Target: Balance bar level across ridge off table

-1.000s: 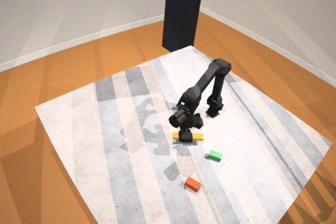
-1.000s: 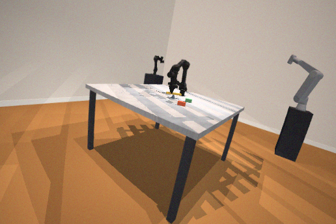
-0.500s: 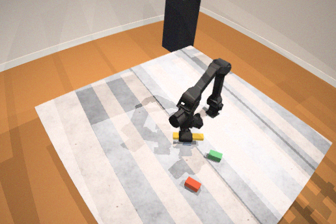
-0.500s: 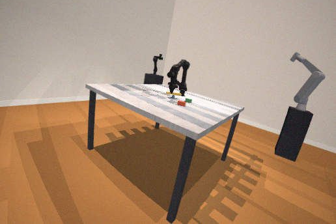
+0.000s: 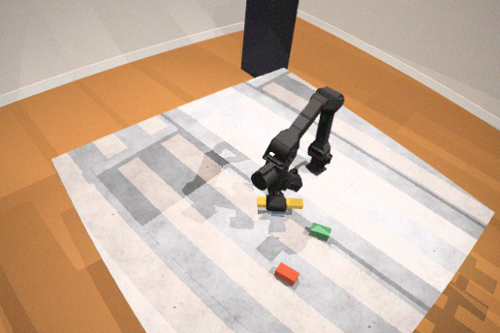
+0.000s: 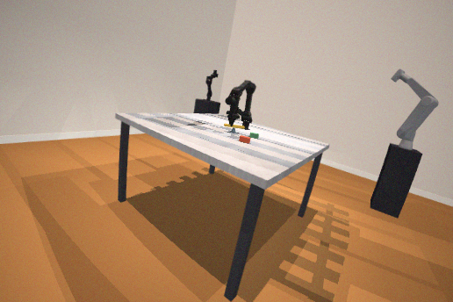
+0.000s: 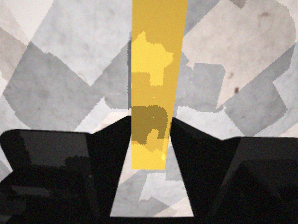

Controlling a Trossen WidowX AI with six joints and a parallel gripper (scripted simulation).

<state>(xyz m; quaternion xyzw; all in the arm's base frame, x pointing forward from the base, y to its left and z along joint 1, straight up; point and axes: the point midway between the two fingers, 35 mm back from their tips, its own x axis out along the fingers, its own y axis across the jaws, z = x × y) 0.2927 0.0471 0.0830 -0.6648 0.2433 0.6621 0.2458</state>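
The bar is 2 cm behind my gripper tip and 2 cm to the left of it. Round my gripper tip: red block 13 cm ahead, 22 cm to the left, 3 cm below; green block 7 cm behind, 17 cm to the left, 3 cm below.
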